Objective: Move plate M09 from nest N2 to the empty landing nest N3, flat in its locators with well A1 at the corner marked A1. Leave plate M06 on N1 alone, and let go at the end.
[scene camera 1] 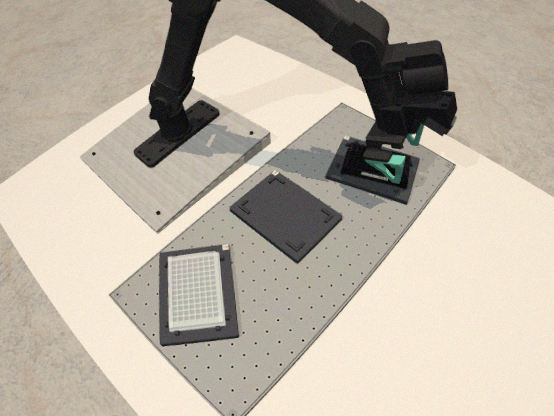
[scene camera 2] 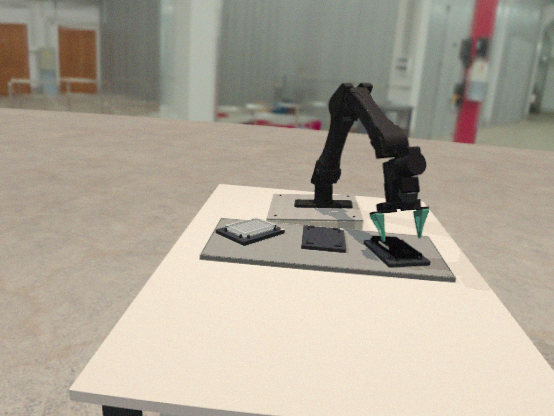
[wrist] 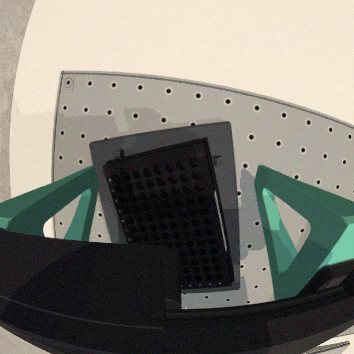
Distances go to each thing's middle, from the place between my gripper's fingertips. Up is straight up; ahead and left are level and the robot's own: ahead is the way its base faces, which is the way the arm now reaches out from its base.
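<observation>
Dark nest (scene camera 1: 293,220): 20 cm to the right of my hand, 12 cm behind it, 6 cm below it. Clear well plate (scene camera 1: 195,299): 12 cm behind my hand, 41 cm to the right of it, 5 cm below it; going by their middles, it is the farthest from my hand of the things named here. Black well plate (scene camera 1: 354,164): 4 cm below my hand and 6 cm behind it; going by their middles, it is the nearest to my hand among these.
</observation>
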